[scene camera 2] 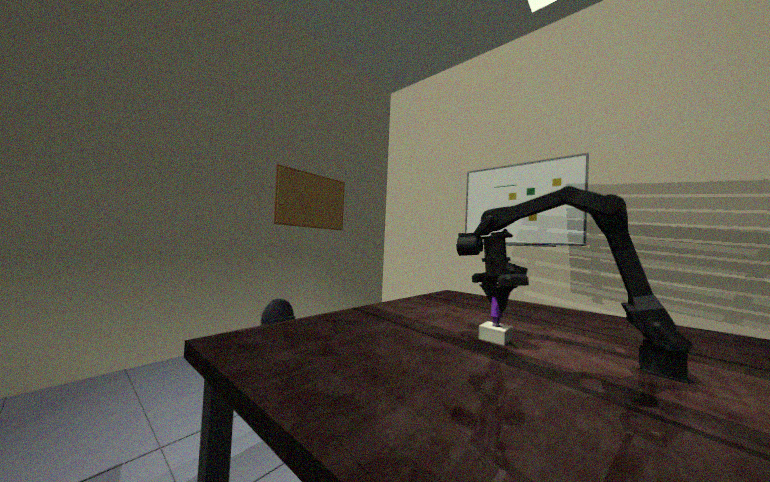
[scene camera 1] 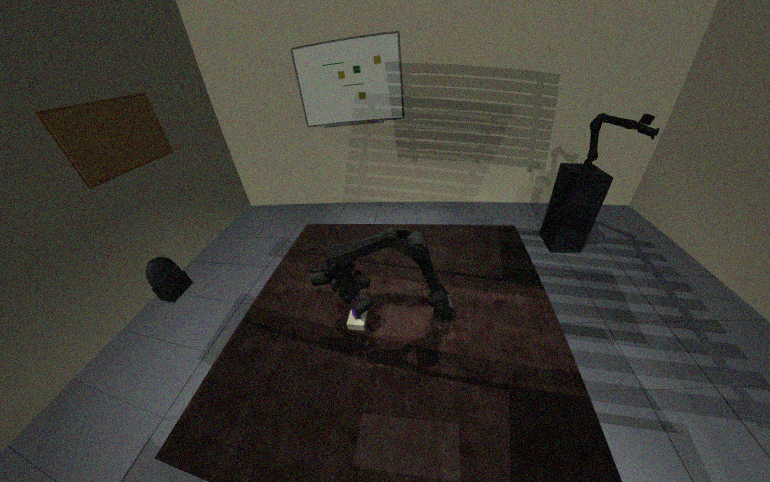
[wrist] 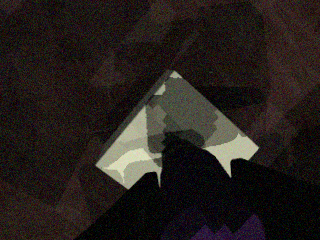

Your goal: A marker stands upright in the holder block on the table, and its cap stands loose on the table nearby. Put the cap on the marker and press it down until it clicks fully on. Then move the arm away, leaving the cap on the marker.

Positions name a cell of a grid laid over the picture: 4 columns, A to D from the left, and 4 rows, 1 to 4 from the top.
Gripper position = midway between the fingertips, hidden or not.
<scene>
The gripper shows in scene camera 2 (C3), in scene camera 1 (B3) and in the wrist view (C3).
</scene>
